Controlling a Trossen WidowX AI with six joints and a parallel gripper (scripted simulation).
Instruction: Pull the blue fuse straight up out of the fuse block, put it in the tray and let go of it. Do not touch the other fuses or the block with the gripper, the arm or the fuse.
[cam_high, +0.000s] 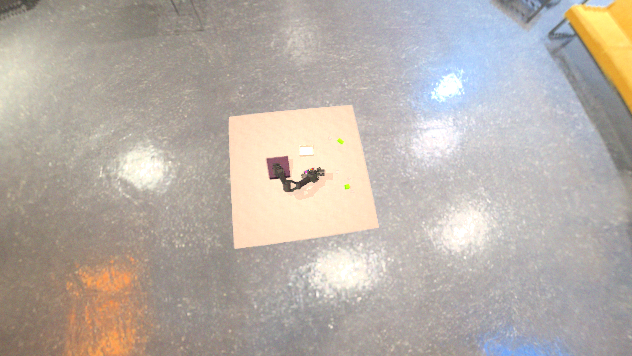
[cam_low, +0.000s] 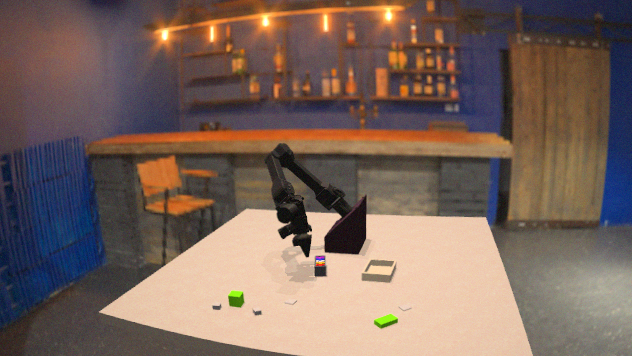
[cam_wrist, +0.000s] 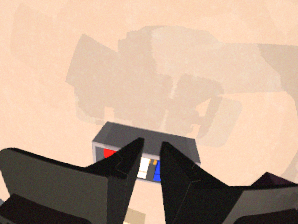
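My gripper tip is now 4 cm to the right of the blue fuse, 3 cm past it and 3 cm above it. The rest, counted from my gripper tip: beige tray 26 cm to the left, 5 cm below, 1 cm behind.
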